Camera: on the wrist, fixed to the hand. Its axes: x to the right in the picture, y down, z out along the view.
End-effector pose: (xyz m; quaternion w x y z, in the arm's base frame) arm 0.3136 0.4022 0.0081 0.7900 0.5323 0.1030 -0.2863
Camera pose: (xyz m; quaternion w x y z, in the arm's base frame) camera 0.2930 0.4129 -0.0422 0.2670 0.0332 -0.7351 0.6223
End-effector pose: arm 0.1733 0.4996 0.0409 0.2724 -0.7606 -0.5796 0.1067
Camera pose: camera 0.1478 0.5032 0.0899 0.2415 0.5019 -0.6773 -0.4807
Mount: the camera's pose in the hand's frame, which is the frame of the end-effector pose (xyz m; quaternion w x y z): 0.0031 -0.0480 -0.0274 0.0253 -0.0305 0.2675 -0.9627
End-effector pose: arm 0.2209 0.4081 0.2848 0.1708 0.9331 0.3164 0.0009
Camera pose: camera 0.1920 0.4542 0.2949 0.0510 0.2865 -0.9520 -0.0949
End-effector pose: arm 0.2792 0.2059 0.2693 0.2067 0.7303 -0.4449 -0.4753
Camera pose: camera 0.3255 0.2249 0.2456 0.3111 -0.5677 -0.7617 0.0292
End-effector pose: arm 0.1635 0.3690 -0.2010 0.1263 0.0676 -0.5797 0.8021
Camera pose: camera 0.1751 0.4095 -0.1651 0.9326 0.3414 0.0597 -0.1009
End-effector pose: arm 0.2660 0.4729 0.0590 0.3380 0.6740 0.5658 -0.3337
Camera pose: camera 0.2208 0.5037 0.0677 0.4435 0.4487 -0.7638 0.1363
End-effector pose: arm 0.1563 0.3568 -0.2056 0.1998 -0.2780 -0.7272 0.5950
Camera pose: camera 0.1630 0.3729 -0.1530 0.7639 0.5278 -0.2507 -0.2738
